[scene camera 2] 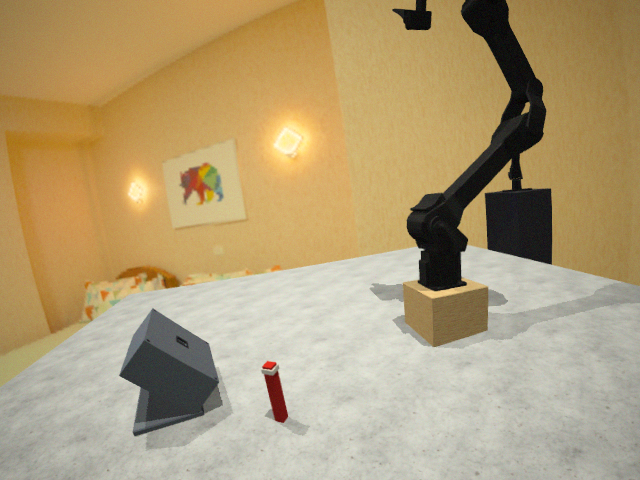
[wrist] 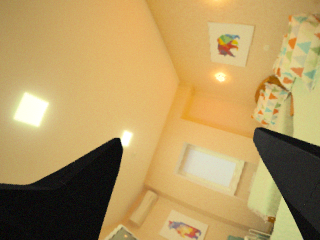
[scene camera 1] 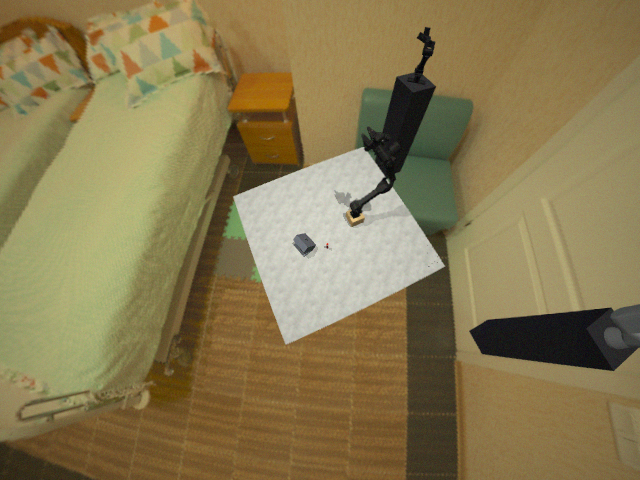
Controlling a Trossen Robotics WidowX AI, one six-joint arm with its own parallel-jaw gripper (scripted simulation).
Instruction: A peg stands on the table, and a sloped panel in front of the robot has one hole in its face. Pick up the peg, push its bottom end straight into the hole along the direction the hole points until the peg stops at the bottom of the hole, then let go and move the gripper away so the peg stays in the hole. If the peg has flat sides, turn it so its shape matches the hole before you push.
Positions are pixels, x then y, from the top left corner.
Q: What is the gripper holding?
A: Nothing.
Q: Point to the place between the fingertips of the gripper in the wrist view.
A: At 189, 139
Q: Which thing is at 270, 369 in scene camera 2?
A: A red square-sided peg.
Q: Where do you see a grey sloped panel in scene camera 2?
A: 184, 376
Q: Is the gripper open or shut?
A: Open.
